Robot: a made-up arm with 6 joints. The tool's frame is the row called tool. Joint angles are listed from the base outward. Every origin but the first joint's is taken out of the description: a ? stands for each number. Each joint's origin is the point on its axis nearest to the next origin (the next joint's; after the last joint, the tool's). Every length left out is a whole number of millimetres.
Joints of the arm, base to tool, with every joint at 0 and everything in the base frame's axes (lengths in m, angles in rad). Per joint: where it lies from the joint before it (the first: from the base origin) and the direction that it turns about. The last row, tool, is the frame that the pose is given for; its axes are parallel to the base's.
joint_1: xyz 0 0 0.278 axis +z
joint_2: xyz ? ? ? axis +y
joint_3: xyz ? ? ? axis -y
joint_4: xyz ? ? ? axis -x
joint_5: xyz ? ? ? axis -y
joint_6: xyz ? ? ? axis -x
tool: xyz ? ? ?
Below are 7 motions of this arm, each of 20 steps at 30 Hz.
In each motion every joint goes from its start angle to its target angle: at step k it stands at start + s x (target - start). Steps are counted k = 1, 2, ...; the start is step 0. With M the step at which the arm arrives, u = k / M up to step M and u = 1 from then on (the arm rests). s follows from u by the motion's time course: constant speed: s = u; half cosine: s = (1 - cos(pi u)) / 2; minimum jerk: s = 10 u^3 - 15 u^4 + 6 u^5.
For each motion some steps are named. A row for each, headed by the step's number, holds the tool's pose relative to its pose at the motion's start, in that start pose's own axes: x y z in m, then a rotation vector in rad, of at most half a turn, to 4 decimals.
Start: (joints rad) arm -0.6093 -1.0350 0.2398 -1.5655 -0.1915 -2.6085
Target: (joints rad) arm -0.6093 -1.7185 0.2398 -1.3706 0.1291 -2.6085
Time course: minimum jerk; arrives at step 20
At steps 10, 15, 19, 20:
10: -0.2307 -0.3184 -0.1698 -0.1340 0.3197 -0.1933
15: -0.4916 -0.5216 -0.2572 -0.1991 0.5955 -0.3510
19: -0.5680 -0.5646 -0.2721 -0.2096 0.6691 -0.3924
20: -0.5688 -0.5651 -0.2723 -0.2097 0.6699 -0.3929

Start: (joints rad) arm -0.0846 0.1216 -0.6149 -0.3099 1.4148 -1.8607
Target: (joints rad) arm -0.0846 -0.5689 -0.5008 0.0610 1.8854 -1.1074
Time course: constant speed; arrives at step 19
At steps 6, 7, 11, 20:
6: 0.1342 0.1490 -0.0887 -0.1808 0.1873 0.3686
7: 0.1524 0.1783 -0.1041 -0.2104 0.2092 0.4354
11: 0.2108 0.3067 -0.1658 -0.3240 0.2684 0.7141
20: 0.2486 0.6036 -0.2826 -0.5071 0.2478 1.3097

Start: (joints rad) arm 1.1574 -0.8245 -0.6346 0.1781 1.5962 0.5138
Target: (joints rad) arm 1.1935 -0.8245 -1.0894 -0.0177 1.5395 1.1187
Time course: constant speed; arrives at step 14
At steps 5, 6, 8, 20:
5: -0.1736 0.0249 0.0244 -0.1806 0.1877 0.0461
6: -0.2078 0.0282 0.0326 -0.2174 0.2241 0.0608
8: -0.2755 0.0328 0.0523 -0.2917 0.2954 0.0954
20: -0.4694 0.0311 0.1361 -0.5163 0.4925 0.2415

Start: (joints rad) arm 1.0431 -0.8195 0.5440 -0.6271 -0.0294 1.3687
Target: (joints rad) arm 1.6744 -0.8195 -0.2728 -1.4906 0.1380 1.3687
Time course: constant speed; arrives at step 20
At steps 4, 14, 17, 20:
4: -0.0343 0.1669 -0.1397 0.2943 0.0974 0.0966
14: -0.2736 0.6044 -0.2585 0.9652 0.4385 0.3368
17: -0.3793 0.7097 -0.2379 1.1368 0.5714 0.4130
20: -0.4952 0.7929 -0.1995 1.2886 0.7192 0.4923

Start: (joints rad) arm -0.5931 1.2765 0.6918 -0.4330 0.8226 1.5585
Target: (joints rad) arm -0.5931 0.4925 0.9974 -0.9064 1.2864 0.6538
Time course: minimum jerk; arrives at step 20
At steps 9, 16, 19, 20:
9: 0.1701 -0.4803 0.2450 0.6533 -0.0989 -0.5707
16: 0.0932 -1.2009 0.5077 1.5078 -0.5390 -1.2334
19: 0.0636 -1.2774 0.5291 1.5939 -0.6063 -1.2960
20: 0.0630 -1.2790 0.5295 1.5957 -0.6077 -1.2973

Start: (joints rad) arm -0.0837 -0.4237 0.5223 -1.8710 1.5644 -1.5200
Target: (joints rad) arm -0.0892 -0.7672 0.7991 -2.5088 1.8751 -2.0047
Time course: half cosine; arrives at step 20
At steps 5, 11, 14, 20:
5: -0.0573 0.0203 -0.1033 0.1550 -0.0943 0.0135
11: -0.2233 0.1465 -0.4103 0.5649 -0.3883 0.0443
14: -0.3013 0.2482 -0.5578 0.7381 -0.5438 0.0548
20: -0.3704 0.3693 -0.6898 0.8809 -0.6966 0.0615

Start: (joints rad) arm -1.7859 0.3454 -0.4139 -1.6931 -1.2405 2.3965
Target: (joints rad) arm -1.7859 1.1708 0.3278 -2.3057 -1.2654 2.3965
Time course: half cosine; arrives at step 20
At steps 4, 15, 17, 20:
4: 0.0348 -0.0425 -0.0238 0.0264 -0.0367 -0.0380
15: 0.2944 -0.3052 -0.3286 0.2279 -0.3175 -0.3535
17: 0.3215 -0.3247 -0.3765 0.2511 -0.3503 -0.3934
20: 0.3369 -0.3347 -0.4057 0.2648 -0.3697 -0.4173

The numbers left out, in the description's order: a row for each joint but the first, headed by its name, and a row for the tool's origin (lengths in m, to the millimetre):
joint_2: 0 0 0
joint_3: 0 0 0.781
joint_4: 0.97 0 0
joint_5: 0 -0.275 0
joint_6: 0 0 0
tool: 0 0 0

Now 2 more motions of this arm.
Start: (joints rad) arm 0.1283 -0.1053 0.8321 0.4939 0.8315 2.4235
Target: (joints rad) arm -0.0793 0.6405 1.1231 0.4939 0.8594 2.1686
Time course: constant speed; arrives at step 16
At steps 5, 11, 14, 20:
5: -0.1223 0.0982 0.2499 0.0688 -0.1382 0.0523
11: -0.3518 0.2182 0.5053 0.1500 -0.2930 0.1404
14: -0.4963 0.2750 0.6089 0.1897 -0.3649 0.1944
20: -0.6022 0.3102 0.6676 0.2158 -0.4105 0.2339

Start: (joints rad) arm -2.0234 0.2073 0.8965 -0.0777 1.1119 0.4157
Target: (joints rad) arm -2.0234 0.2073 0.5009 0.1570 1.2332 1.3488
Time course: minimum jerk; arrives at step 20
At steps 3, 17, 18, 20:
3: -0.0077 0.0007 -0.0035 -0.0283 0.0044 0.0078
17: -0.2971 0.0147 -0.0863 -0.9737 0.0108 0.3560
18: -0.3029 0.0148 -0.0870 -0.9903 0.0078 0.3634
20: -0.3056 0.0148 -0.0874 -0.9982 0.0063 0.3669

